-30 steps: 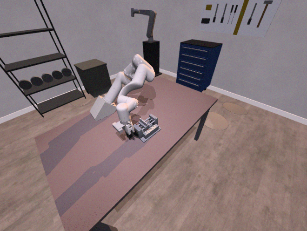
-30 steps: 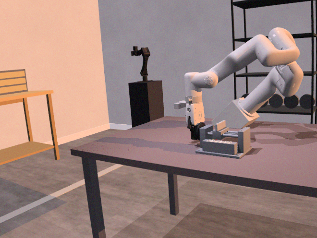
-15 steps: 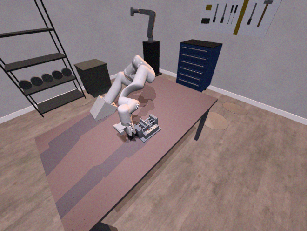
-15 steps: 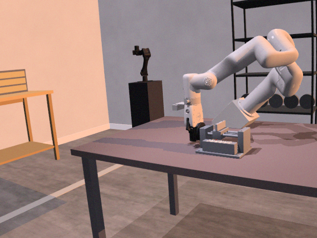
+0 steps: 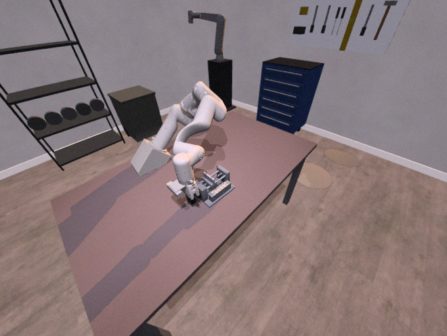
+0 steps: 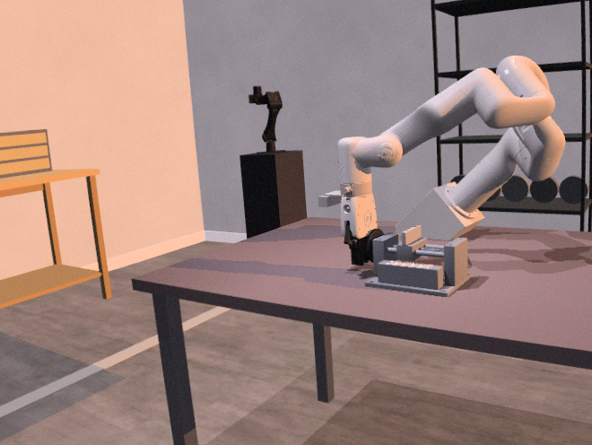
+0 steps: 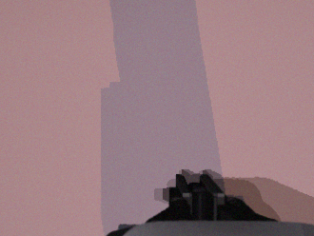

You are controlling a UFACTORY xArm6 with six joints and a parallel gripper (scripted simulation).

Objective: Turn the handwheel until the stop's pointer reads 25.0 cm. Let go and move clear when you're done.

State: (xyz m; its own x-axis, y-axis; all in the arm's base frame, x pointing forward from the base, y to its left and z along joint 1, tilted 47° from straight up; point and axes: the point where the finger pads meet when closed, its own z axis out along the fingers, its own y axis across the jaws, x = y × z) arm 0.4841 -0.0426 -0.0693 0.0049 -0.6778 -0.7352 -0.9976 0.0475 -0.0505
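The black handwheel is 20 mm to the left of my hand and 10 mm above it. Also, from my hand: sliding stop block: 130 mm to the left, 40 mm above.
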